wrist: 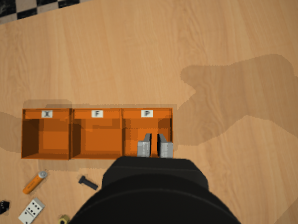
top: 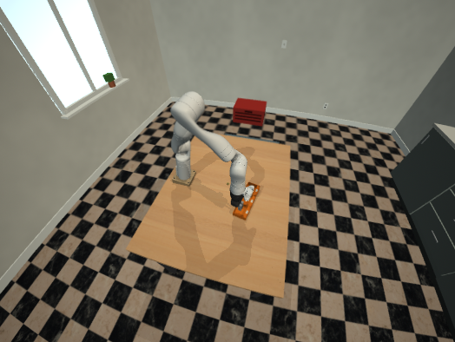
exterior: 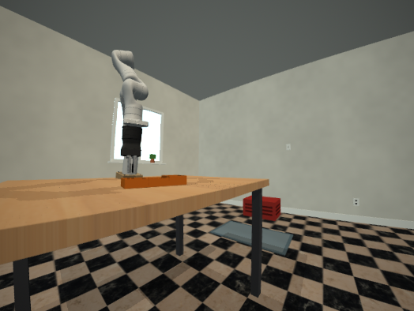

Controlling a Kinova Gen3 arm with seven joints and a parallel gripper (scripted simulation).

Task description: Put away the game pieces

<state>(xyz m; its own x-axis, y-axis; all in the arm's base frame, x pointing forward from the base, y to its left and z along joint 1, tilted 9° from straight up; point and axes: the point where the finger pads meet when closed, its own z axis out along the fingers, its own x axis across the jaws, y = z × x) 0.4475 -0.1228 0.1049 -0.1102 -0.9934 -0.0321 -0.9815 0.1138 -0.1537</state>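
Right now my hand is 1 cm short of the orange bin row, 9 cm to the right of it and 5 cm above it. From my hand the other things lie so: orange battery 7 cm behind, 23 cm to the left, 6 cm below; brass nut 15 cm behind, 18 cm to the left, 7 cm below; black screw 8 cm behind, 13 cm to the left, 7 cm below.
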